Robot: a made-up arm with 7 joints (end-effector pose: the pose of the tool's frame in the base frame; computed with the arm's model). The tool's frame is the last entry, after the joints. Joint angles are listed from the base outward.
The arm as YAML. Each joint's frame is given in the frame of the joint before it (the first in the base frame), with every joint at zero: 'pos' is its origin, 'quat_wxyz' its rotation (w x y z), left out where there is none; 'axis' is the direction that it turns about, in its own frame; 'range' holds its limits. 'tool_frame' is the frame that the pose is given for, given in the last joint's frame.
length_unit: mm
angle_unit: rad
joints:
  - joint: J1
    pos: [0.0, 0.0, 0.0]
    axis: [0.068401, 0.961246, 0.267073]
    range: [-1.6, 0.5]
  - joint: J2
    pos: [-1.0, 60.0, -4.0]
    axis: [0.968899, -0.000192, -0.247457]
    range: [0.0, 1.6]
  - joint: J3
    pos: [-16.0, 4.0, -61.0]
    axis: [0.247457, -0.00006, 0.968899]
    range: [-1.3, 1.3]
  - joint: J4
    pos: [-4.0, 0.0, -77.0]
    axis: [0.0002, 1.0, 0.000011]
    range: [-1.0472, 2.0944]
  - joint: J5
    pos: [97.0, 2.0, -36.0]
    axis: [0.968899, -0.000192, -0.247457]
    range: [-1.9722, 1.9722]
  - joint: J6
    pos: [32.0, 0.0, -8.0]
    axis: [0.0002, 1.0, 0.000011]
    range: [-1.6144, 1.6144]
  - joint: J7
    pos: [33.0, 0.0, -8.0]
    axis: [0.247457, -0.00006, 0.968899]
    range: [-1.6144, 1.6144]
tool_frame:
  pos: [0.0, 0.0, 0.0]
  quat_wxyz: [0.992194, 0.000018, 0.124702, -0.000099]
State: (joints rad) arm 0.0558 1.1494 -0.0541 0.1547 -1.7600 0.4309 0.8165
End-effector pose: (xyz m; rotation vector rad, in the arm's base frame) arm 0.1393 0.2132 -0.1383 -0.2805 0.9990 0.8736
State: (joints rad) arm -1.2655 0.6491 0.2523 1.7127 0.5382 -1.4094 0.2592
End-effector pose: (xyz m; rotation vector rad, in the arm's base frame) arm 0.2617 0.1645 -0.0935 0.5537 -0.7472 0.0419
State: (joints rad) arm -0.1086 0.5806 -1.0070 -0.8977 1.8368 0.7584 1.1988
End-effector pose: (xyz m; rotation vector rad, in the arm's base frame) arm 0.0735 -0.0040 -0.0749 0.8996 -1.5104 1.0511
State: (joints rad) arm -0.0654 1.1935 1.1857 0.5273 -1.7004 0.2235 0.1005
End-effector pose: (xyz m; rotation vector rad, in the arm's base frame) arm 0.0763 0.3290 0.0331 -0.7859 -0.6948 0.6604
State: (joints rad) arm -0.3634 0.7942 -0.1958 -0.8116 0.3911 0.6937 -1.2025
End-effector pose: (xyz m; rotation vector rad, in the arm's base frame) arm 0.1585 0.0637 -0.0299 1.0972 0.3543 -1.0982
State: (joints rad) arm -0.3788 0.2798 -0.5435 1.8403 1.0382 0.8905 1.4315
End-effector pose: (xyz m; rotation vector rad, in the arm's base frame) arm 0.0190 0.1844 -0.2663 2.8722 0.1696 -0.1873
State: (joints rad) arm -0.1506 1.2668 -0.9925 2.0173 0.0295 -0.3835 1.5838
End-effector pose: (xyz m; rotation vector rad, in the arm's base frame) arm -0.0189 0.3532 -0.0419 2.8288 0.1064 0.6257
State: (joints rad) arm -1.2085 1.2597 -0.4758 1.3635 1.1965 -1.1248 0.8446
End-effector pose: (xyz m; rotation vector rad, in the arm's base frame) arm 0.2103 0.2737 -0.0252 1.8065 -0.4935 -0.1800
